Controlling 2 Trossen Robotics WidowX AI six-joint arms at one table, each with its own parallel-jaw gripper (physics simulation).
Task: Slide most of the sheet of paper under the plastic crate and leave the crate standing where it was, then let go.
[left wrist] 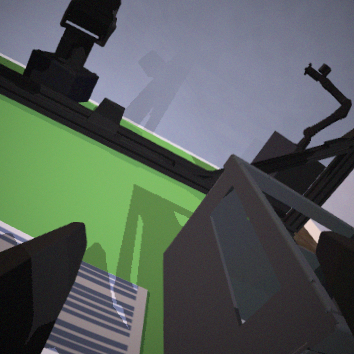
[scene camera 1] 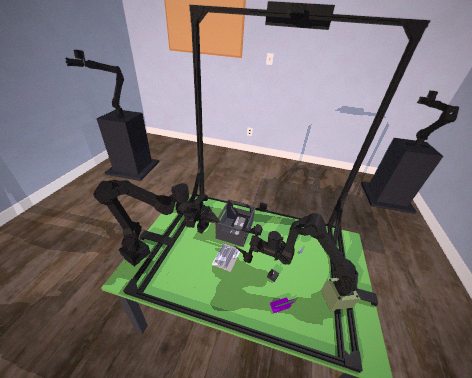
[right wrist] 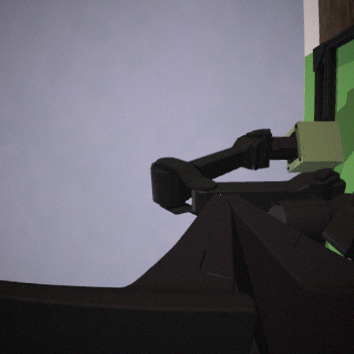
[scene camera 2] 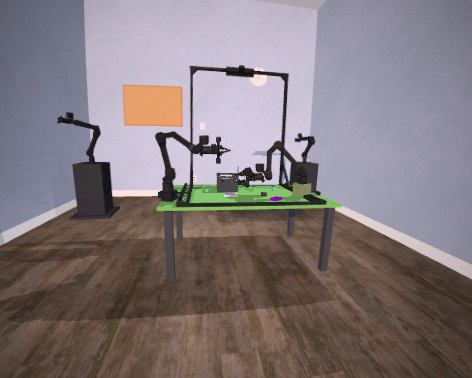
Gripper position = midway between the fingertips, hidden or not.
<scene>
My left gripper (left wrist: 203, 238) is open and holds nothing. Also in view: a white sheet of paper (left wrist: 99, 305). My right gripper (scene camera 1: 219, 221) is shut, holding nothing. Further things: a dark plastic crate (scene camera 1: 223, 228).
The dark plastic crate is seen too in the left wrist view (left wrist: 220, 267). My right gripper shows as well in the right wrist view (right wrist: 223, 206). The right wrist view misses the dark plastic crate: it is out of frame. The right wrist view misses the white sheet of paper: it is out of frame.
</scene>
